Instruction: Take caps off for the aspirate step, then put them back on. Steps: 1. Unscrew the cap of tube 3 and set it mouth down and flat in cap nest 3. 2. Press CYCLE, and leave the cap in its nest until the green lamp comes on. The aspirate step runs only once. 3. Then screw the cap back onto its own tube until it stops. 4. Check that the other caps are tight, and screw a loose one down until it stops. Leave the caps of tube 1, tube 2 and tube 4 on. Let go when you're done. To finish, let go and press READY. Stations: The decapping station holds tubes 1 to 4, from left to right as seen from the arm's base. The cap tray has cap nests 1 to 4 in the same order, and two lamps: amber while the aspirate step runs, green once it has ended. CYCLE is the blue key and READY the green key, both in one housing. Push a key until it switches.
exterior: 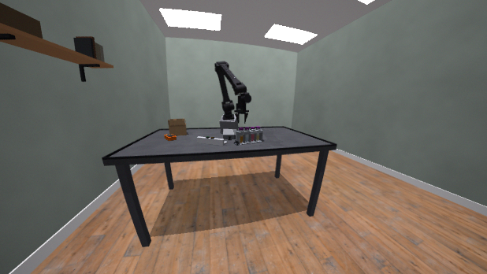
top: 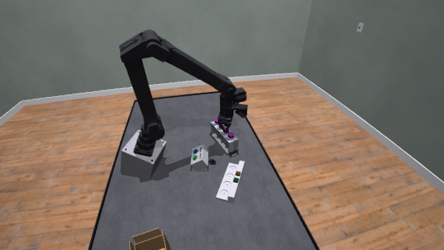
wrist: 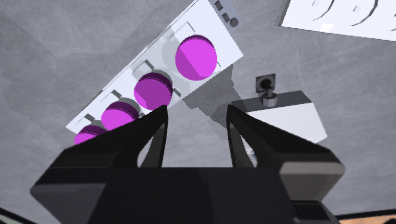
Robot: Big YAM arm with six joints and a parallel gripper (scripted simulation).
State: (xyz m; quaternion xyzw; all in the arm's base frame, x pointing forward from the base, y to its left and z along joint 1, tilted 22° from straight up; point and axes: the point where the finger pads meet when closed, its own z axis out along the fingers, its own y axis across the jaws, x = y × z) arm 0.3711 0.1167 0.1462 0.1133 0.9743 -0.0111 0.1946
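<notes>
My gripper is now 5 cm above the cap, 4 cm to the right of it and 1 cm short of it. Round my hand: blue key: 17 cm behind, 9 cm below, 7 cm to the right; key housing: 15 cm behind, 11 cm below, 9 cm to the right; green key: 17 cm behind, 11 cm to the right, 9 cm below.
</notes>
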